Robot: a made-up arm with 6 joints. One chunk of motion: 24 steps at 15 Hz.
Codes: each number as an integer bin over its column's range. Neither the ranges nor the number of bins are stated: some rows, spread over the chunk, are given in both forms.
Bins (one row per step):
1: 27 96 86 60 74 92
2: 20 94 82 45 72 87
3: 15 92 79 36 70 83
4: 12 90 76 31 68 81
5: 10 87 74 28 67 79
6: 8 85 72 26 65 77
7: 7 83 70 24 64 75
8: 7 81 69 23 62 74
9: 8 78 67 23 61 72
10: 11 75 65 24 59 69
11: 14 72 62 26 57 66
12: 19 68 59 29 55 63
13: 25 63 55 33 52 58
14: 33 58 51 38 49 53
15: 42 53 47 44 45 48
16: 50 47 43 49 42 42
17: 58 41 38 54 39 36
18: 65 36 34 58 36 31
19: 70 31 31 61 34 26
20: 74 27 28 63 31 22
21: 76 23 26 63 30 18
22: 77 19 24 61 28 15
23: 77 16 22 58 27 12
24: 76 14 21 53 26 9
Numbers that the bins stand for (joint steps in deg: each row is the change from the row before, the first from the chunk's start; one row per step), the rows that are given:
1: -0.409 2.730 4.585 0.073 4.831 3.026
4: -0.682 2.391 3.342 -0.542 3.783 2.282
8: -0.773 1.882 2.473 -0.712 2.734 1.808
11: -0.645 1.373 1.603 -0.648 1.861 1.267
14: -0.300 0.581 0.236 -0.394 0.463 0.387
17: 0.155 -0.381 -1.379 -0.055 -1.285 -0.764
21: 0.482 -1.399 -2.870 0.136 -2.858 -1.982
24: 0.482 -1.908 -3.491 -0.076 -3.557 -2.591
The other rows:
2: -0.536 2.617 4.088 -0.245 4.482 2.688
3: -0.627 2.504 3.715 -0.436 4.132 2.417
5: -0.718 2.221 3.094 -0.606 3.608 2.146
6: -0.755 2.108 2.845 -0.648 3.259 2.011
7: -0.773 1.995 2.597 -0.691 3.084 1.876
9: -0.755 1.712 2.224 -0.712 2.560 1.673
10: -0.700 1.542 1.976 -0.691 2.210 1.470
12: -0.555 1.146 1.230 -0.585 1.511 1.064
13: -0.445 0.864 0.733 -0.500 0.987 0.725
15: -0.136 0.298 -0.261 -0.267 -0.236 0.048
16: 0.009 -0.041 -0.758 -0.161 -0.761 -0.358
18: 0.282 -0.664 -1.876 0.030 -1.809 -1.102
19: 0.373 -0.946 -2.248 0.094 -2.159 -1.440
20: 0.445 -1.173 -2.621 0.136 -2.683 -1.711
22: 0.500 -1.625 -3.118 0.094 -3.207 -2.185
23: 0.500 -1.795 -3.367 0.030 -3.382 -2.388

